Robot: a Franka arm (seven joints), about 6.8 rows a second.
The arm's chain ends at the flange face. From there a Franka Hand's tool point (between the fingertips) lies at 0.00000 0.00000 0.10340 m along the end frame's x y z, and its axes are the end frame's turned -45 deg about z.
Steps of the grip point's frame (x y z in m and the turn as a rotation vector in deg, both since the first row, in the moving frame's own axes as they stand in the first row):
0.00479, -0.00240, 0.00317, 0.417, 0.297, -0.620
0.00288, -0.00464, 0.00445, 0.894, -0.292, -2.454
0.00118, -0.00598, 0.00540, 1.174, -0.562, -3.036
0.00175, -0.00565, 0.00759, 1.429, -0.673, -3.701
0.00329, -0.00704, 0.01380, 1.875, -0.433, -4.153
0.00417, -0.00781, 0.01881, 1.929, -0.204, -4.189
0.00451, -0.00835, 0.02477, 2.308, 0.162, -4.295
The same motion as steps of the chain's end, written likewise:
0.00185, -0.00417, 0.00317, 0.505, -0.085, -0.620
0.00028, -0.00458, 0.00446, 0.426, -0.839, -2.454
-0.00116, -0.00434, 0.00543, 0.433, -1.228, -3.036
-0.00005, -0.00436, 0.00763, 0.535, -1.486, -3.701
0.00036, -0.00557, 0.01386, 1.020, -1.632, -4.153
0.00023, -0.00637, 0.01887, 1.220, -1.508, -4.189
0.00014, -0.00605, 0.02485, 1.747, -1.517, -4.295

